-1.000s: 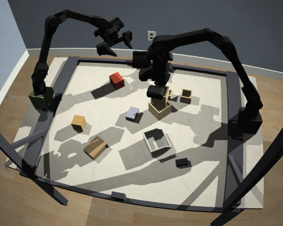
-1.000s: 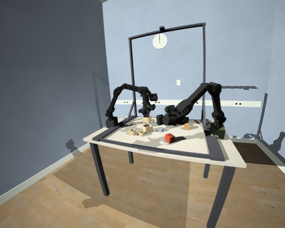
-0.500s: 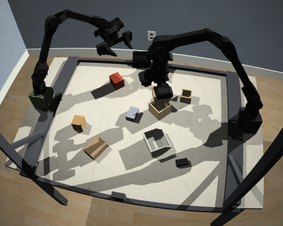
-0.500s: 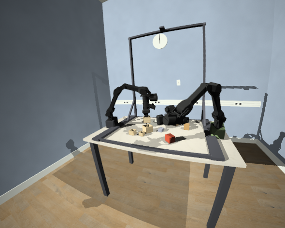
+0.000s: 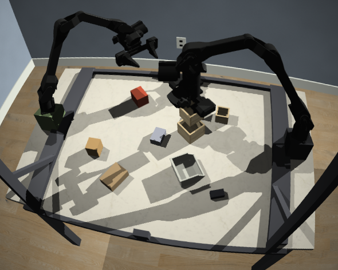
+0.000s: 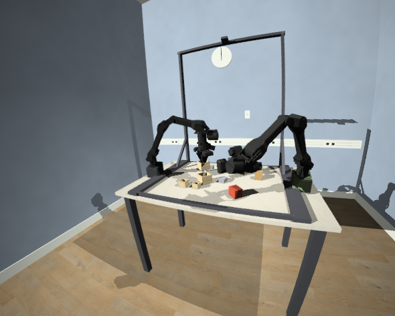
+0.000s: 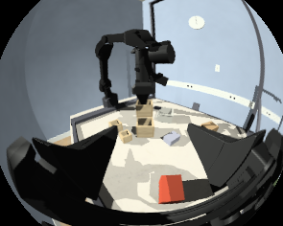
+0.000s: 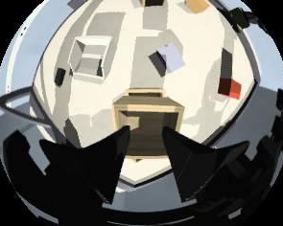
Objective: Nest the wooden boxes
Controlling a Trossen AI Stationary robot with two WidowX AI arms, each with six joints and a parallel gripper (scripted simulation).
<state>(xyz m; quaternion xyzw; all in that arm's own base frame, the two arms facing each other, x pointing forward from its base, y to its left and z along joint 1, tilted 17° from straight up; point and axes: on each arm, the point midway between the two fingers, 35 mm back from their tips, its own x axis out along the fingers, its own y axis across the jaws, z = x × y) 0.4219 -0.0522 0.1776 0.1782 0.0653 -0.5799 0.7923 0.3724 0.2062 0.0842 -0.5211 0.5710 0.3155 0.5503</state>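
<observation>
Now: right hand 15 cm above the large wooden box. Also, from my right hand: grey-blue cube (15 cm below, 12 cm to the left, 4 cm behind); small wooden box (16 cm below, 9 cm ahead, 2 cm to the right); grey open tray (17 cm behind, 14 cm below, 1 cm to the right).
</observation>
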